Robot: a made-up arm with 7 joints. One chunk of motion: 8 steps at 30 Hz.
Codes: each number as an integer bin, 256 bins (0 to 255) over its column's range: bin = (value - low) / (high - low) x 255, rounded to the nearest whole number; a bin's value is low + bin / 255 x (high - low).
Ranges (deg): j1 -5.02..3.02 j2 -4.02..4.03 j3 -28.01..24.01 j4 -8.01..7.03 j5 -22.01..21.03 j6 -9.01..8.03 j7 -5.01..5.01
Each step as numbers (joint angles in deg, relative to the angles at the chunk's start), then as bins.
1 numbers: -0.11 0.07 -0.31 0.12 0.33 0.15 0.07
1 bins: 156 130 136 138 132 137 129
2 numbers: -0.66 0.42 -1.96 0.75 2.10 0.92 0.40
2 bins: 138 141 128 149 143 149 138
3 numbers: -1.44 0.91 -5.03 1.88 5.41 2.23 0.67
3 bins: 114 156 113 168 162 168 145
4 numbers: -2.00 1.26 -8.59 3.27 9.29 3.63 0.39
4 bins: 96 167 95 191 185 189 137
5 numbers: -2.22 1.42 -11.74 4.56 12.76 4.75 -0.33
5 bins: 89 172 80 213 206 206 119
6 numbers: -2.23 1.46 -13.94 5.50 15.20 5.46 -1.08
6 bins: 88 174 69 229 220 217 100
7 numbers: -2.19 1.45 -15.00 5.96 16.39 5.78 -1.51
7 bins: 90 173 64 237 228 221 89
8 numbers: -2.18 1.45 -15.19 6.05 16.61 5.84 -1.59
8 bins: 90 173 63 238 229 222 87
